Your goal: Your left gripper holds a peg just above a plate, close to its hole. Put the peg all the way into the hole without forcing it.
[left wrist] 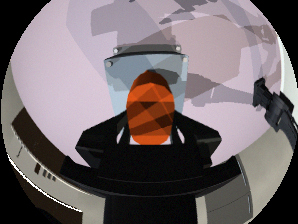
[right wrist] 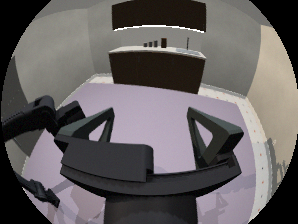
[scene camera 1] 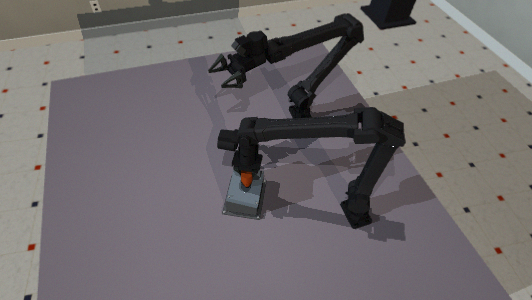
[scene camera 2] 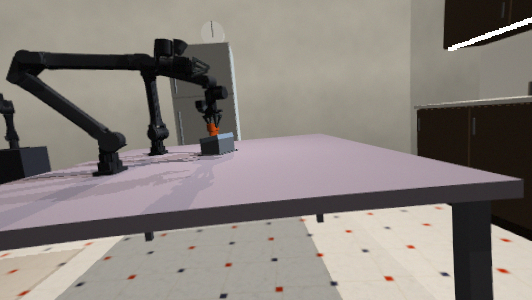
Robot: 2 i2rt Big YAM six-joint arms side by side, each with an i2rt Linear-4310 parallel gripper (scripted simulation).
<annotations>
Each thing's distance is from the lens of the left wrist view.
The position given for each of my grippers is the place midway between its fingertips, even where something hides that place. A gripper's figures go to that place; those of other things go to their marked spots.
my left gripper (left wrist: pixel 150 111): 0.13 m
orange peg (left wrist: pixel 150 106): 0.10 m
blue-grey plate block (left wrist: pixel 120 75): 0.15 m
The marked spots on the blue-grey plate block and the orange peg are 0.08 m apart.
</annotations>
